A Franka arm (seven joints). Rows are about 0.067 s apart.
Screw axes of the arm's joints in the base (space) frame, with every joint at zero. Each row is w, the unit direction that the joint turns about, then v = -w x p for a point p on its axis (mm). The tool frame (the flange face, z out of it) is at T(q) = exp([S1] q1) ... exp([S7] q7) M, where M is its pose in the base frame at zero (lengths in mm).
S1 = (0, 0, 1, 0.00, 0.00, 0.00)
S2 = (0, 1, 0, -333.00, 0.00, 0.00)
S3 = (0, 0, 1, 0.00, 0.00, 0.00)
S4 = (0, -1, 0, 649.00, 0.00, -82.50)
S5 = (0, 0, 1, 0.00, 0.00, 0.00)
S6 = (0, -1, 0, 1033.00, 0.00, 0.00)
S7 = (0, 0, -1, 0.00, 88.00, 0.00)
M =
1 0 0 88.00
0 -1 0 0.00
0 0 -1 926.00
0 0 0 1
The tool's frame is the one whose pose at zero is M.
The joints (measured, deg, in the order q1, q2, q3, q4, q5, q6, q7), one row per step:
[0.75 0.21 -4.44 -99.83 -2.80 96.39 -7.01]
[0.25 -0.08 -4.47 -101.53 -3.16 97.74 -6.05]
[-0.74 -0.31 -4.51 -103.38 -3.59 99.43 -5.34]
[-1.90 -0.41 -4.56 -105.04 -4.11 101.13 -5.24]
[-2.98 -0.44 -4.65 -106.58 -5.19 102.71 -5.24]
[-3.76 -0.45 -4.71 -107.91 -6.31 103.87 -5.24]
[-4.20 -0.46 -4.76 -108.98 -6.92 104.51 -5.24]
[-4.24 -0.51 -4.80 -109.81 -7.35 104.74 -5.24]
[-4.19 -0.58 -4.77 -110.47 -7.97 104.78 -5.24]
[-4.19 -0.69 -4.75 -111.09 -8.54 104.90 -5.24]
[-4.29 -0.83 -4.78 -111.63 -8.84 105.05 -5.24]
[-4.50 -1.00 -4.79 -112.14 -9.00 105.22 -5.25]
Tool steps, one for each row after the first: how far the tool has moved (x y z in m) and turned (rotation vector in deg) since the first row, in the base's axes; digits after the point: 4 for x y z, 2 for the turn. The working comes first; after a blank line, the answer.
Tool pose at each row, in the base's axes (x y z in m, rotation vector in deg; the steps are taken from these numbers as rounded here):
[0.5557 -0.0405 0.5507 177.37 5.76 -6.03]
[0.5538 -0.0461 0.5414 177.09 3.64 -6.14]
[0.5517 -0.0565 0.5308 176.75 1.22 -6.09]
[0.5497 -0.0687 0.5204 176.30 -0.46 -5.98]
[0.5475 -0.0812 0.5104 175.31 -1.67 -6.07]
[0.5450 -0.0905 0.5013 174.30 -2.32 -6.52]
[0.5425 -0.0956 0.4936 173.78 -2.65 -7.28]
[0.5403 -0.0966 0.4876 173.43 -2.49 -8.17]
[0.5384 -0.0964 0.4830 172.88 -2.02 -9.07]
[0.5365 -0.0967 0.4793 172.38 -1.65 -9.72]
[0.5346 -0.0980 0.4765 172.13 -1.65 -10.14]
[0.5326 -0.1000 0.4742 172.02 -1.83 -10.44]

[-0.0019 -0.0056 -0.0093 -0.38 0.04 -1.35]
[-0.0040 -0.0160 -0.0199 -0.81 -0.03 -2.90]
[-0.0060 -0.0282 -0.0303 -1.30 -0.13 -3.97]
[-0.0082 -0.0407 -0.0403 -2.31 -0.10 -4.73]
[-0.0107 -0.0500 -0.0494 -3.32 0.18 -5.13]
[-0.0132 -0.0551 -0.0571 -3.83 0.67 -5.35]
[-0.0154 -0.0561 -0.0631 -4.15 1.26 -5.25]
[-0.0173 -0.0559 -0.0677 -4.67 1.86 -4.93]
[-0.0192 -0.0562 -0.0714 -5.15 2.29 -4.69]
[-0.0211 -0.0575 -0.0742 -5.38 2.57 -4.68]
[-0.0231 -0.0595 -0.0765 -5.48 2.77 -4.80]

